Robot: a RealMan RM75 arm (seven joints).
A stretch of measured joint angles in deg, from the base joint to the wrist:
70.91 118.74 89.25 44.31 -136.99 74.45 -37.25
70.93 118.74 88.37 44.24 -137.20 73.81 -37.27
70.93 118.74 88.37 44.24 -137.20 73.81 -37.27
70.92 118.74 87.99 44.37 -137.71 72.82 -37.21
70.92 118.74 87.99 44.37 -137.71 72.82 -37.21
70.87 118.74 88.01 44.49 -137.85 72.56 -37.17
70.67 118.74 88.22 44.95 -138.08 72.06 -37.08
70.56 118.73 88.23 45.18 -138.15 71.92 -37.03
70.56 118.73 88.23 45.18 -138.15 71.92 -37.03
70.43 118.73 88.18 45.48 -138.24 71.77 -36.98
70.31 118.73 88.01 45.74 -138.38 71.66 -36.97
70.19 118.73 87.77 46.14 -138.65 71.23 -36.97
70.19 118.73 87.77 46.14 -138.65 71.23 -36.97
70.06 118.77 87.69 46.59 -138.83 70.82 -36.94
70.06 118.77 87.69 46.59 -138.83 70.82 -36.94
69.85 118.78 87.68 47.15 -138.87 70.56 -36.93
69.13 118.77 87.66 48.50 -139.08 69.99 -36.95
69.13 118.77 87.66 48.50 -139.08 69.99 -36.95
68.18 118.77 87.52 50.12 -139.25 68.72 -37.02
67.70 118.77 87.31 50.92 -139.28 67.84 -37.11
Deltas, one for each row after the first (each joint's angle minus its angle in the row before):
0.02 0.00 -0.88 -0.07 -0.21 -0.64 -0.02
0.00 0.00 0.00 0.00 0.00 0.00 0.00
-0.01 0.00 -0.38 0.13 -0.51 -0.99 0.06
0.00 0.00 0.00 0.00 0.00 0.00 0.00
-0.05 0.00 0.02 0.12 -0.14 -0.26 0.04
-0.20 0.00 0.21 0.46 -0.23 -0.50 0.09
-0.11 -0.01 0.01 0.23 -0.07 -0.14 0.05
0.00 0.00 0.00 0.00 0.00 0.00 0.00
-0.13 0.00 -0.05 0.30 -0.09 -0.15 0.05
-0.12 0.00 -0.17 0.26 -0.14 -0.11 0.01
-0.12 0.00 -0.24 0.40 -0.27 -0.43 0.00
0.00 0.00 0.00 0.00 0.00 0.00 0.00
-0.13 0.04 -0.08 0.45 -0.18 -0.41 0.03
0.00 0.00 0.00 0.00 0.00 0.00 0.00
-0.21 0.01 -0.01 0.56 -0.04 -0.26 0.01
-0.72 -0.01 -0.02 1.35 -0.21 -0.57 -0.02
0.00 0.00 0.00 0.00 0.00 0.00 0.00
-0.95 0.00 -0.14 1.62 -0.17 -1.27 -0.07
-0.48 0.00 -0.21 0.80 -0.03 -0.88 -0.09

